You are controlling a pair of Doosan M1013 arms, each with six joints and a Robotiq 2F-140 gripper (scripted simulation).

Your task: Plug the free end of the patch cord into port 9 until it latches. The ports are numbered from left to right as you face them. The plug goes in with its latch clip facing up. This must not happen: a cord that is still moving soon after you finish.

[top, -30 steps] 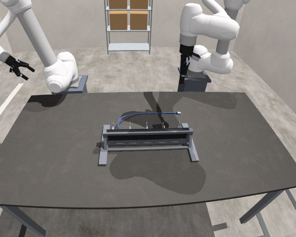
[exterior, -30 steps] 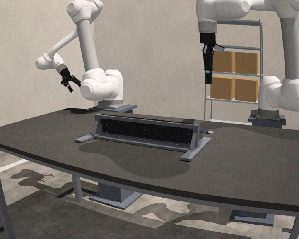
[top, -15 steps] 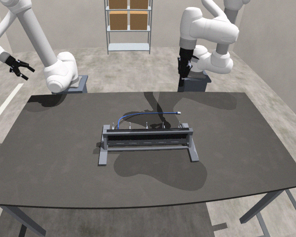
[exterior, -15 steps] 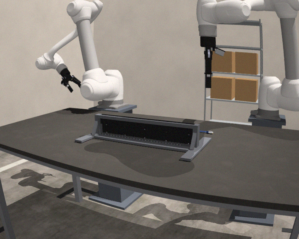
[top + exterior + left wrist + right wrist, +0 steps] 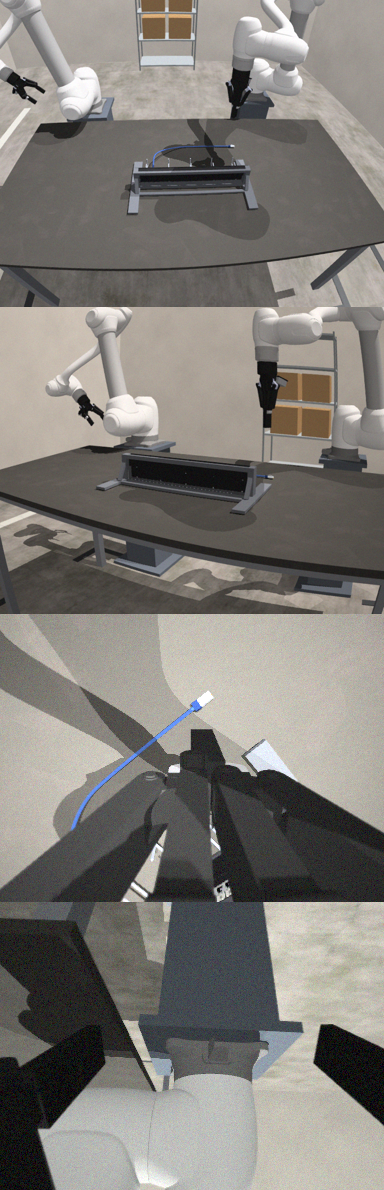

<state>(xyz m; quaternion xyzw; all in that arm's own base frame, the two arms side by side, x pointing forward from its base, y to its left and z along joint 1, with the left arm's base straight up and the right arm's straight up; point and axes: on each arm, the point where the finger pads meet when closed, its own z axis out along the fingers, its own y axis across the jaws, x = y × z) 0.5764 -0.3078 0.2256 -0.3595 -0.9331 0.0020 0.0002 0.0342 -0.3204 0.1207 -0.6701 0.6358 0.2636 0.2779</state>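
Note:
The white plug is 220 mm below my left hand and 20 mm to the left of it.

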